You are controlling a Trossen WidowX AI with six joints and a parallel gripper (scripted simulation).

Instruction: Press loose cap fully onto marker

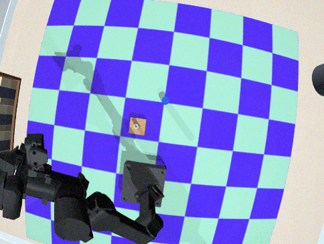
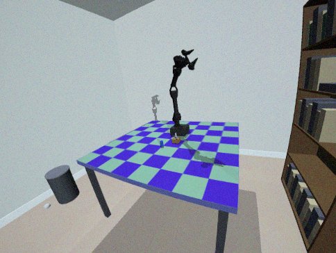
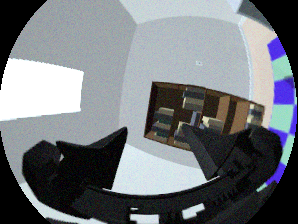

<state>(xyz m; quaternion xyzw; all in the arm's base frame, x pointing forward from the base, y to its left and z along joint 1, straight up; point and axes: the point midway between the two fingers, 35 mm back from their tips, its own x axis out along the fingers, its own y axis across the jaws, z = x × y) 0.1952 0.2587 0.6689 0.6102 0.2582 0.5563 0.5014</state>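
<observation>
My gripper tip is now 160 mm short of the blue marker cap, 340 mm to the left of it and 740 mm above it. Round my gripper tip: holder block: 60 mm ahead, 230 mm to the right, 750 mm below.
</observation>
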